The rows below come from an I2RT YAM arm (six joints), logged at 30 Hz.
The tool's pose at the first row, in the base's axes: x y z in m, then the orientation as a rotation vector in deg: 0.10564, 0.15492, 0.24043, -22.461, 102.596, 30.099
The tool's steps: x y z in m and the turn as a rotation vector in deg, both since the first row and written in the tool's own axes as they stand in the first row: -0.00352, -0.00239, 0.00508, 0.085, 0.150, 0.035; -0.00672, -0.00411, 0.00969, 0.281, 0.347, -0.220; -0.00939, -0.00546, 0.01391, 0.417, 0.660, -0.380; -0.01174, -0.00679, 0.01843, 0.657, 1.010, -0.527; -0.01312, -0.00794, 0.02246, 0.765, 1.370, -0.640; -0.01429, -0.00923, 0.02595, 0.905, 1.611, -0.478; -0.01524, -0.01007, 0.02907, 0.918, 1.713, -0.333; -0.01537, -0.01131, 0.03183, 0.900, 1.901, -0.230; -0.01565, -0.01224, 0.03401, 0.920, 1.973, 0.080; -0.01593, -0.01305, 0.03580, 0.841, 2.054, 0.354; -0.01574, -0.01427, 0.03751, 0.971, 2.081, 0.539; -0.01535, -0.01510, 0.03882, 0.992, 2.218, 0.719; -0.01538, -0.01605, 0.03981, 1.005, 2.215, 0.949; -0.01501, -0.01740, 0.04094, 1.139, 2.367, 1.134; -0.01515, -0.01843, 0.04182, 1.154, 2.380, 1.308
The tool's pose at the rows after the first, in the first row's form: 0.11196, 0.15563, 0.24229, -22.420, 102.767, 30.029; 0.11746, 0.15665, 0.24406, -22.573, 102.924, 29.648; 0.12231, 0.15777, 0.24546, -22.721, 103.207, 29.376; 0.12731, 0.15907, 0.24649, -22.797, 103.549, 29.012; 0.13155, 0.16027, 0.24672, -22.939, 103.883, 28.791; 0.13537, 0.16106, 0.24685, -22.778, 104.188, 28.748; 0.13860, 0.16202, 0.24693, -22.674, 104.330, 28.826; 0.14151, 0.16246, 0.24623, -22.657, 104.536, 28.892; 0.14384, 0.16285, 0.24587, -22.394, 104.697, 29.084; 0.14578, 0.16313, 0.24560, -22.233, 104.837, 29.340; 0.14775, 0.16302, 0.24485, -21.988, 104.940, 29.347; 0.14913, 0.16303, 0.24405, -21.859, 105.126, 29.438; 0.15044, 0.16276, 0.24371, -21.645, 105.190, 29.589; 0.15195, 0.16223, 0.24289, -21.437, 105.414, 29.577; 0.15323, 0.16184, 0.24267, -21.277, 105.477, 29.684
